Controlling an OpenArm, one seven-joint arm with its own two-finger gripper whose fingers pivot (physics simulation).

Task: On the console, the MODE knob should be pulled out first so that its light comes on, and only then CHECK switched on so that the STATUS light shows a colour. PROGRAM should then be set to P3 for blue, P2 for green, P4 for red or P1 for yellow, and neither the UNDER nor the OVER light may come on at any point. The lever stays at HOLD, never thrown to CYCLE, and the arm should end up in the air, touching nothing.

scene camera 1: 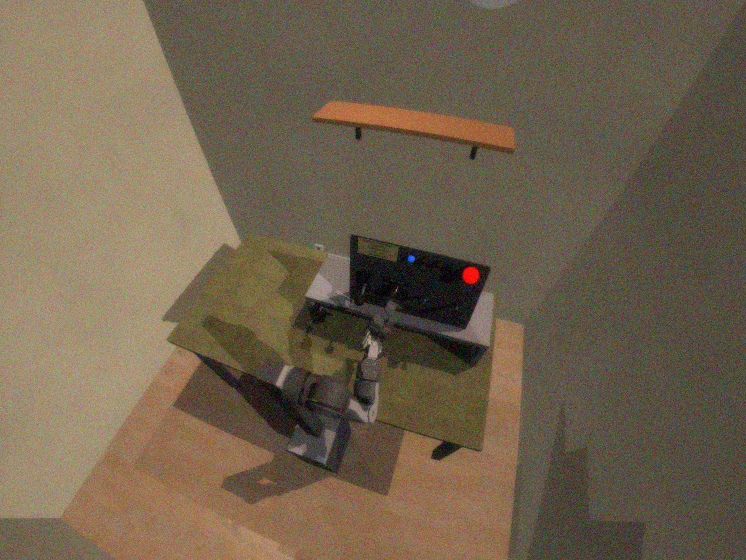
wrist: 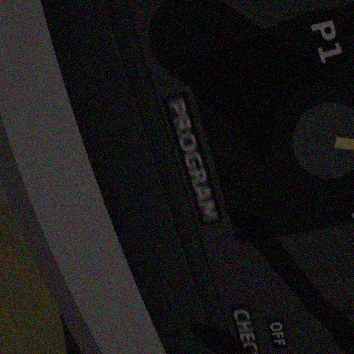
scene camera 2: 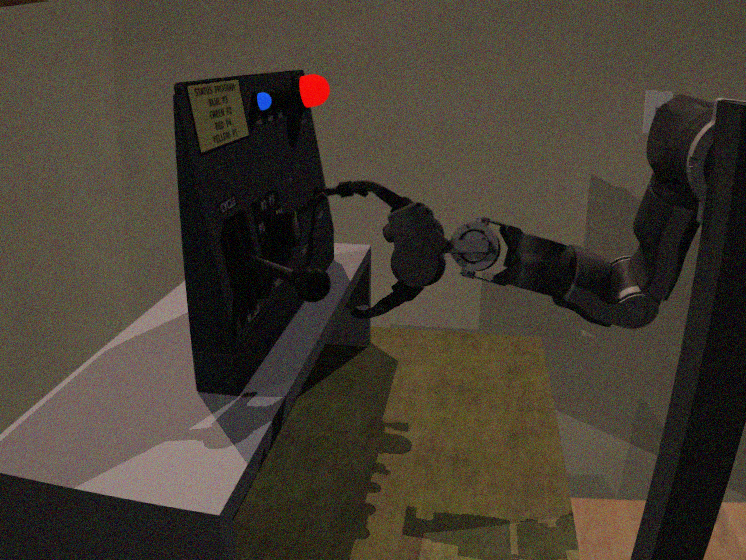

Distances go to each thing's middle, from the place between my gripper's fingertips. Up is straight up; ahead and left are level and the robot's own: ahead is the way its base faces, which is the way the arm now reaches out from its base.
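From where my hand is, I see the console [scene camera 2: 245, 145] 50 mm above it, 60 mm to the right of it and 110 mm ahead of it.
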